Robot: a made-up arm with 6 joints.
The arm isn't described. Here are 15 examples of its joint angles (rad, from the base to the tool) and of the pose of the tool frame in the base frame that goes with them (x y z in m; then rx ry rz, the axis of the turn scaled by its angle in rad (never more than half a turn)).
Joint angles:
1: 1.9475 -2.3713 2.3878 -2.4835 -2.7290 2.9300
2: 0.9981 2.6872 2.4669 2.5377 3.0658 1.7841
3: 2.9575 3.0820 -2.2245 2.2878 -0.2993 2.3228
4: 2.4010 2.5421 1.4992 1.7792 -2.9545 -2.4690
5: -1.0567 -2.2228 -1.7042 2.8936 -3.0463 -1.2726
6: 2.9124 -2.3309 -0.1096 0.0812 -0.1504 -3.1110
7: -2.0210 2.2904 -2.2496 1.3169 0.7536 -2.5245
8: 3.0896 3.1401 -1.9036 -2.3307 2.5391 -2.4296
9: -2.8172 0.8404 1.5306 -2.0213 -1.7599 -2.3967
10: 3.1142 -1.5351 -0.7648 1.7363 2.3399 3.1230
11: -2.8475 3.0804 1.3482 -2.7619 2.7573 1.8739
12: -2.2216 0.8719 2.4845 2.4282 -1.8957 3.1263
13: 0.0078 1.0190 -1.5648 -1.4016 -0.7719 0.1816
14: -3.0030 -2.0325 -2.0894 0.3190 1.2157 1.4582
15: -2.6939 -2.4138 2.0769 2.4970 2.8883 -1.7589
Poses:
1: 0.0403 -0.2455 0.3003 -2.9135 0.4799 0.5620
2: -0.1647 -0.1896 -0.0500 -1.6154 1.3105 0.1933
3: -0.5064 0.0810 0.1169 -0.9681 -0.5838 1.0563
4: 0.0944 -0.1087 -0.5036 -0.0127 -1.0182 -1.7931
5: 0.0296 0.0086 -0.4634 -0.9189 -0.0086 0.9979
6: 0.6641 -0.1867 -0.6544 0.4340 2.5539 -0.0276
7: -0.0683 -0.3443 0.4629 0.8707 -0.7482 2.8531
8: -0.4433 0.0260 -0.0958 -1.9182 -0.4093 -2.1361
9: -0.5761 -0.3068 -0.0290 1.9134 -0.8577 1.6614
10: 0.7561 -0.1130 -0.2070 1.2776 -0.0352 -1.2219
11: 0.4084 0.1026 -0.4449 -1.1318 -1.4071 1.2384
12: -0.0978 -0.0943 -0.1281 -0.7154 -0.9687 -1.4421
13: 0.0129 0.0905 0.8410 -0.2557 -1.0396 -1.3128
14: -0.0742 -0.0679 -0.4498 2.2719 -2.0473 0.5667
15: 0.4128 0.1485 0.2528 2.1124 -2.0772 0.1455
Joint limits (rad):
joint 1: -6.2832..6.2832
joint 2: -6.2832..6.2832
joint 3: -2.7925..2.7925
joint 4: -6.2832..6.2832
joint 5: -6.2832..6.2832
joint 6: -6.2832..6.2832
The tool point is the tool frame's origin. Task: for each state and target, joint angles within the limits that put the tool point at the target. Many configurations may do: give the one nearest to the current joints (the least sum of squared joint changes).
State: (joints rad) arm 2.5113 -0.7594 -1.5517 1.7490 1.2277 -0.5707
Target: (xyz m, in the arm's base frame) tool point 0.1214 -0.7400 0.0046
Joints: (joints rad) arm 1.8814 -0.8418 -1.4102 1.7198 1.2067 -0.5707
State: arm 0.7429 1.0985 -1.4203 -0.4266 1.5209 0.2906
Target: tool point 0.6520 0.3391 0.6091
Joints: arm 0.4831 1.4681 -0.9648 -0.4218 1.4539 0.2906
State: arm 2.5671 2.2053 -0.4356 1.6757 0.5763 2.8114
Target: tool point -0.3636 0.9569 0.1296
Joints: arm 1.8751 1.7141 -0.2542 1.6692 0.3391 2.8114
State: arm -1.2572 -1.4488 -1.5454 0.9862 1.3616 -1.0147
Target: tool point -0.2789 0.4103 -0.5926
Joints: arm -0.7865 -1.8995 -1.1367 0.8945 1.1448 -1.0147
